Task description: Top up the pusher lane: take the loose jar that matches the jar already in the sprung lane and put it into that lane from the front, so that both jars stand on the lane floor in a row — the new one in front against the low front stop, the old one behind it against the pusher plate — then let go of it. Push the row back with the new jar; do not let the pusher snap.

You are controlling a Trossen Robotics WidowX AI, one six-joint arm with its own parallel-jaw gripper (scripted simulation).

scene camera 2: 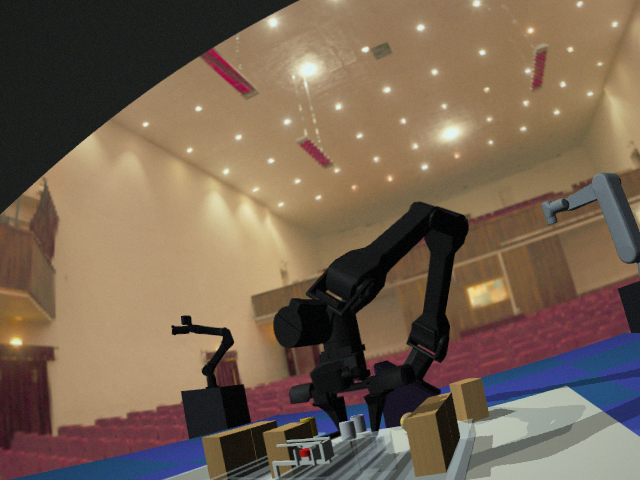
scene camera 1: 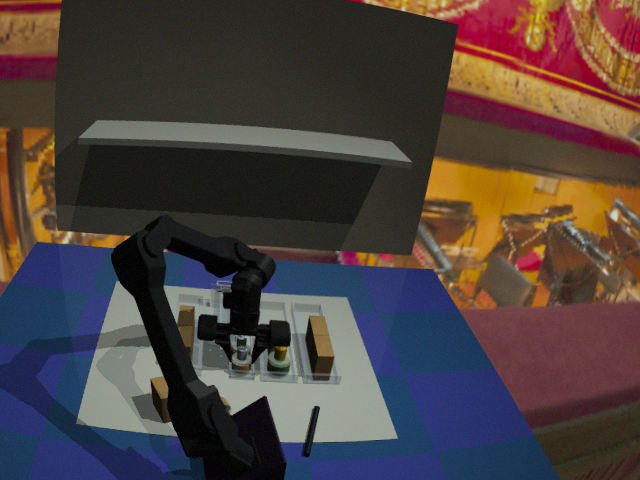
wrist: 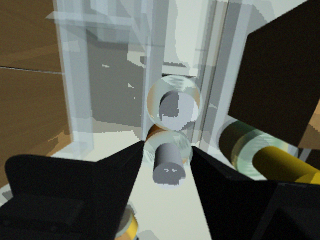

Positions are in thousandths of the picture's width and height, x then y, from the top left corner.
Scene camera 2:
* gripper: 565, 914
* box: 734, 828
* white mat: 874, 891
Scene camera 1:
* gripper: 377, 755
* white mat: 554, 857
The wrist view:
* gripper: 520, 615
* grey-capped jar: 545, 427
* white mat: 361, 319
